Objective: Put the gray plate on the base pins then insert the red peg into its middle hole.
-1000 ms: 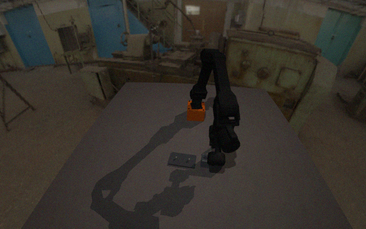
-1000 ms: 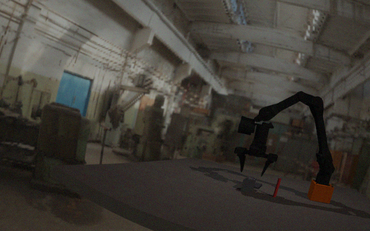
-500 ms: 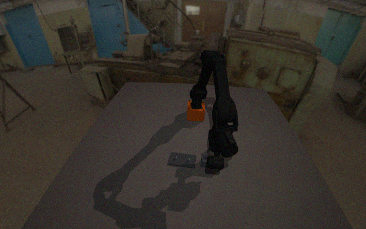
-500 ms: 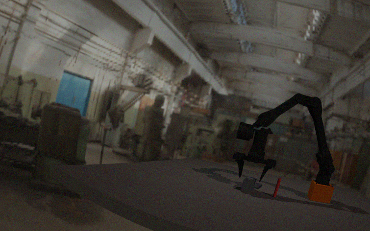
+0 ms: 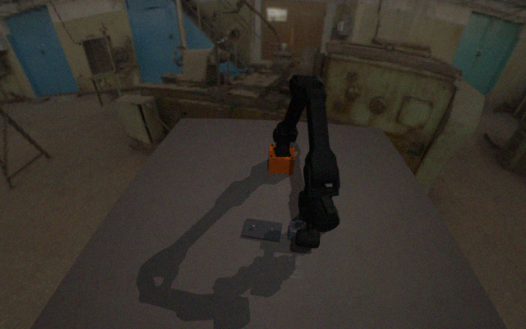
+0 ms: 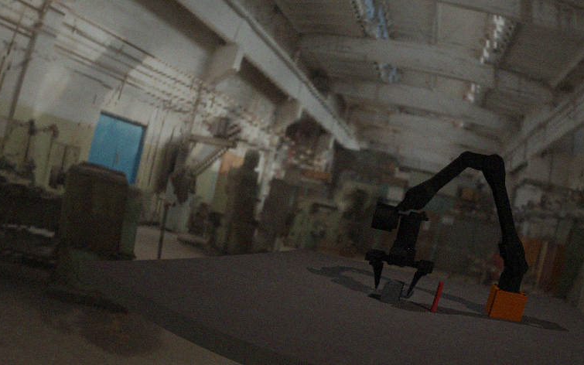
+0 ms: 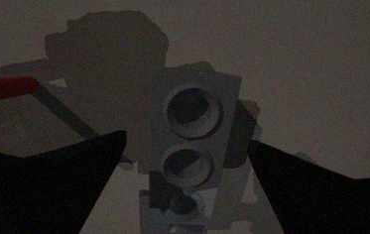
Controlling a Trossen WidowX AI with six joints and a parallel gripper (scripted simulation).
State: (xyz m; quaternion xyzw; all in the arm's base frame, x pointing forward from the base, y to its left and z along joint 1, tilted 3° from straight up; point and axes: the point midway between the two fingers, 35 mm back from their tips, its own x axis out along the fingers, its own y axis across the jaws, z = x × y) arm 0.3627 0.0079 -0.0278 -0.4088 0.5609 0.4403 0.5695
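My gripper tip is now 20 mm below the gray plate. The rest, counted from my gripper tip: flat base (130 mm to the right, 40 mm behind, 10 mm below); then red peg (120 mm behind, 60 mm to the left, 20 mm above).
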